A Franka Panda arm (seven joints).
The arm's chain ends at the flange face. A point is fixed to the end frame.
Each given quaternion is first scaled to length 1.
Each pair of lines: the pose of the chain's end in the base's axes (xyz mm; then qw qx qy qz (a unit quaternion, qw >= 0)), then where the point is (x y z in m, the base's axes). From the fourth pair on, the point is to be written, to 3 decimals.
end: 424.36 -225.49 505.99 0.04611 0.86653 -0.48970 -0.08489
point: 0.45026 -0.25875 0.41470
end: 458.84 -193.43 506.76 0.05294 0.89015 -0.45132 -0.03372
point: 0.49538 -0.22845 0.41987
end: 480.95 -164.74 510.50 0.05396 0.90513 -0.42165 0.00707
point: 0.52588 -0.19986 0.42768
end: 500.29 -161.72 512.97 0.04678 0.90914 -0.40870 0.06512
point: 0.555 -0.198 0.437
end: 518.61 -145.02 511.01 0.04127 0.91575 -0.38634 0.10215
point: 0.580 -0.180 0.440
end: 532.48 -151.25 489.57 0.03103 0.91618 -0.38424 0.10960
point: 0.596 -0.185 0.419
